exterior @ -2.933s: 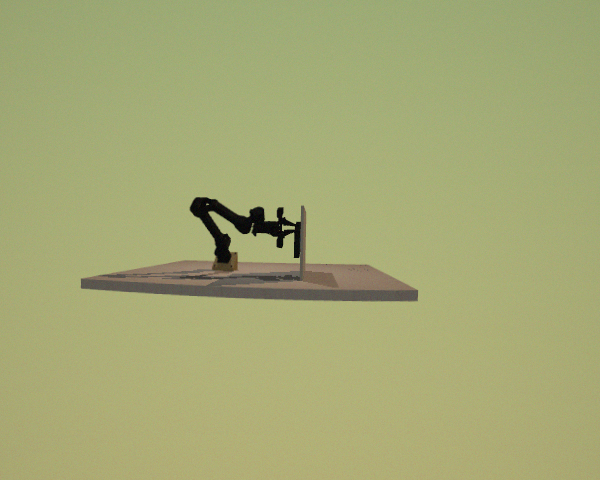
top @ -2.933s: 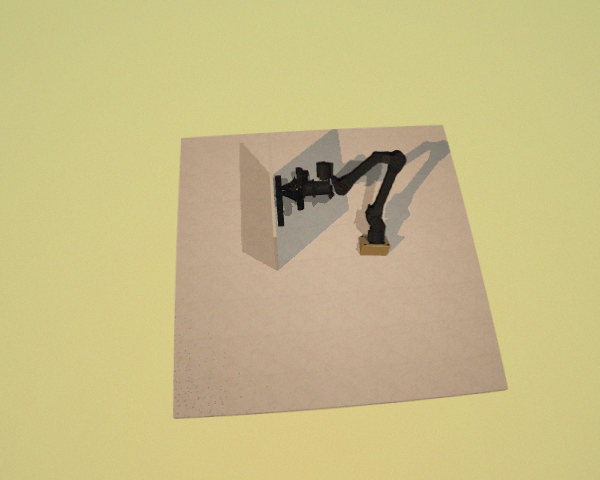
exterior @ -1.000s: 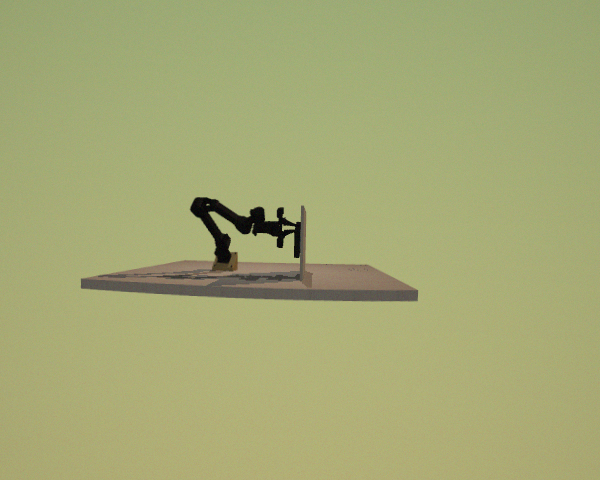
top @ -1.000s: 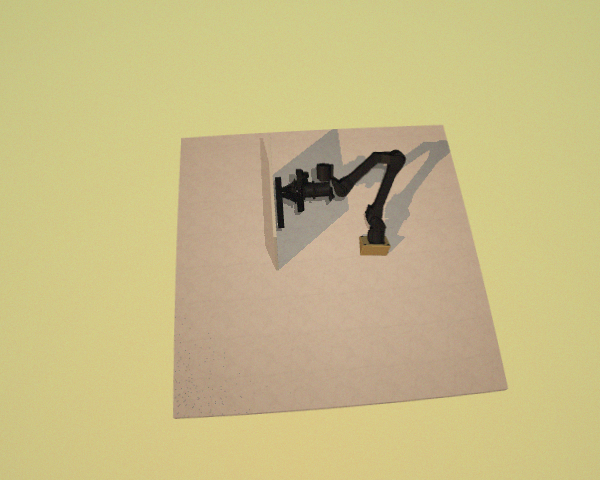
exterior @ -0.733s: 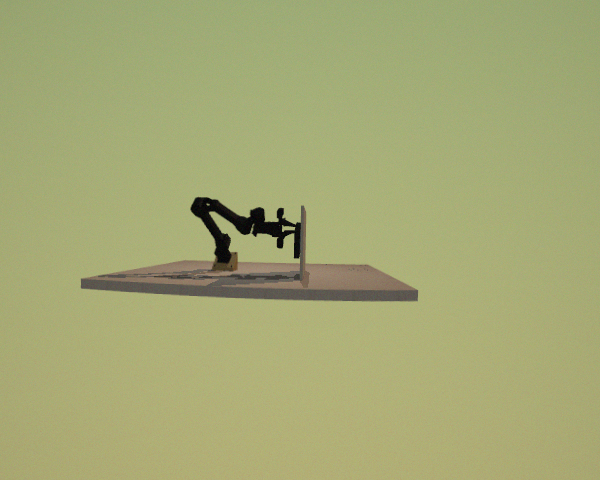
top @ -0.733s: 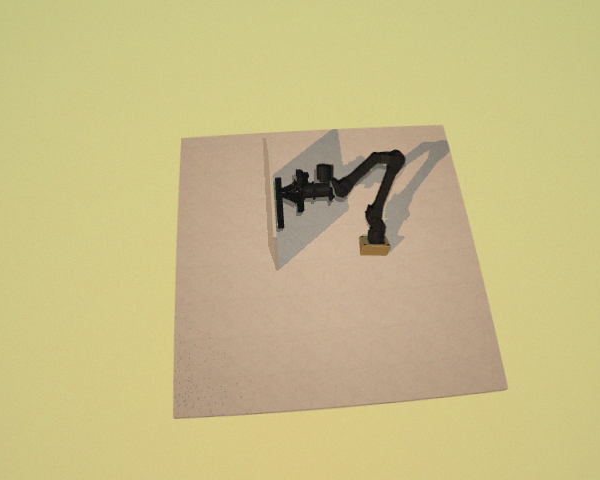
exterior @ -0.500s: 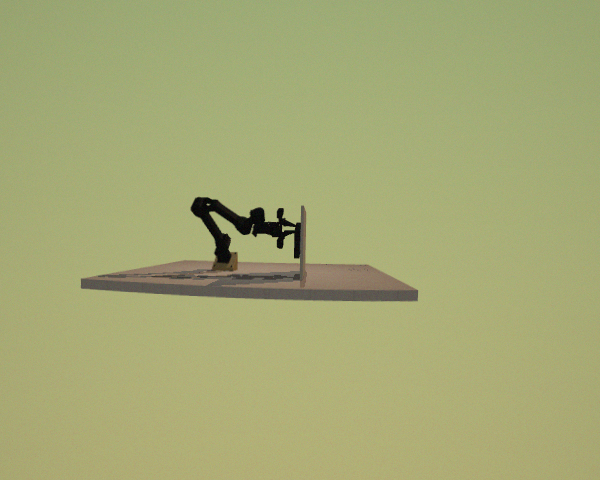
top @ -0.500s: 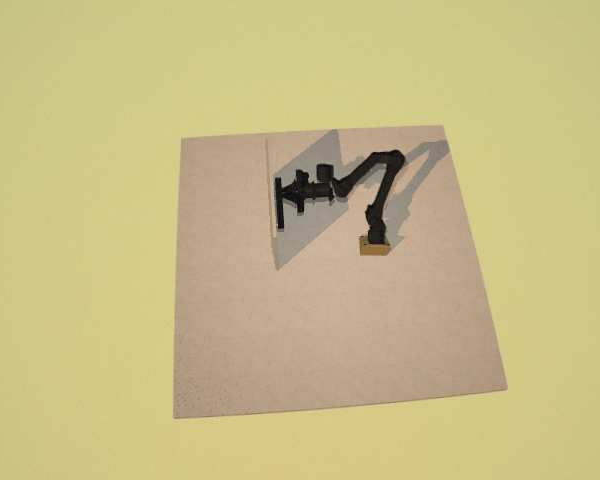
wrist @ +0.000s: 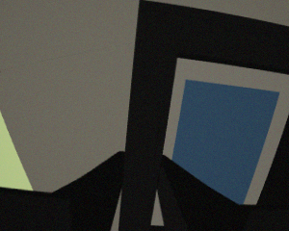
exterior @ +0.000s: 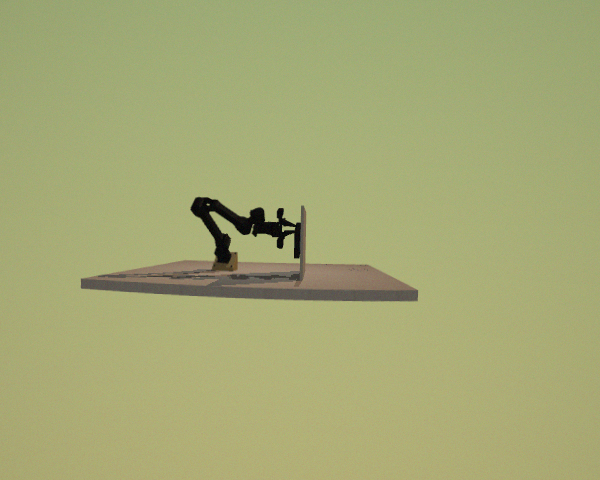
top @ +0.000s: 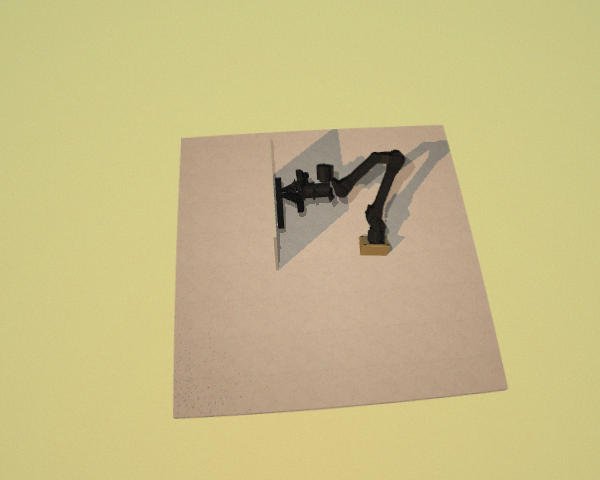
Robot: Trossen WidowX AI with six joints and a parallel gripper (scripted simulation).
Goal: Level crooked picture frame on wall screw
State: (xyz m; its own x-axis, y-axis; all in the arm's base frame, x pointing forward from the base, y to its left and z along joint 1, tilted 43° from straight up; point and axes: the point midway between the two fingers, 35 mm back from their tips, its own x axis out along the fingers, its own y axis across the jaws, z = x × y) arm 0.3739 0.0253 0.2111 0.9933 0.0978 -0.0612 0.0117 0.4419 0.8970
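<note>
Now: the picture frame 20 mm to the left of my gripper tip and 50 mm below it. The rest, counted from my gripper tip: wall panel 20 mm ahead, 10 mm to the left, 60 mm below.
</note>
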